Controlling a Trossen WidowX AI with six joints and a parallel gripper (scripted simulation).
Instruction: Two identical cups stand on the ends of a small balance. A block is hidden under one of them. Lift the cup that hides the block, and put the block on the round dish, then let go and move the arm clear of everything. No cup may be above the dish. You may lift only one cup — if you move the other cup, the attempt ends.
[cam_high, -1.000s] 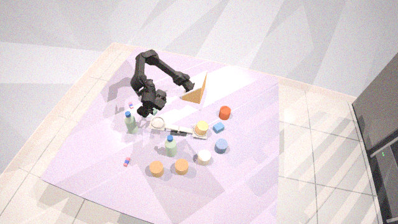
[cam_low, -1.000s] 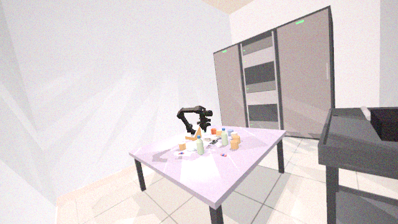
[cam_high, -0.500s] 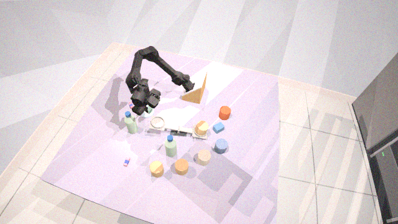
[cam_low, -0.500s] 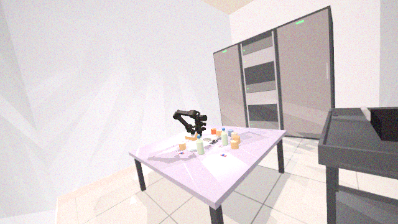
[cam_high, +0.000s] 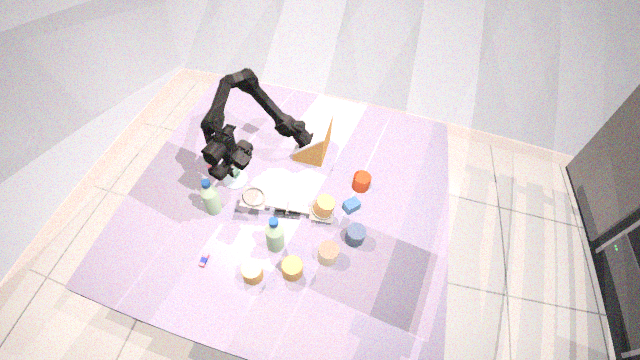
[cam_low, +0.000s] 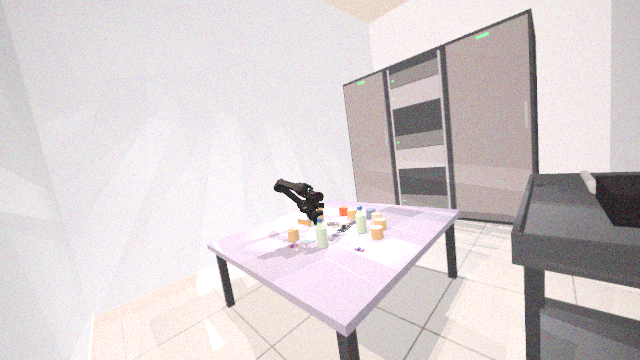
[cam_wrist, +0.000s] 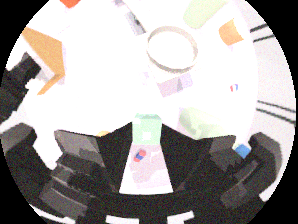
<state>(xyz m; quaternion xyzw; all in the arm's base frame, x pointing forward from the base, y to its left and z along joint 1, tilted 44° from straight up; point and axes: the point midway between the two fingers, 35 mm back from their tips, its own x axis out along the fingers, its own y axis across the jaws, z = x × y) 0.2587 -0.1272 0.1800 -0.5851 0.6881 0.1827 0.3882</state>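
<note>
Right now my gripper tip is 100 mm above the pale round dish, 40 mm past it and 30 mm to the left of it. Also, from my gripper tip: small balance: 220 mm to the left, 80 mm below, 50 mm ahead; then blue cube: 460 mm to the left, 80 mm below, 30 mm behind; then pale green block: 10 mm above.
</note>
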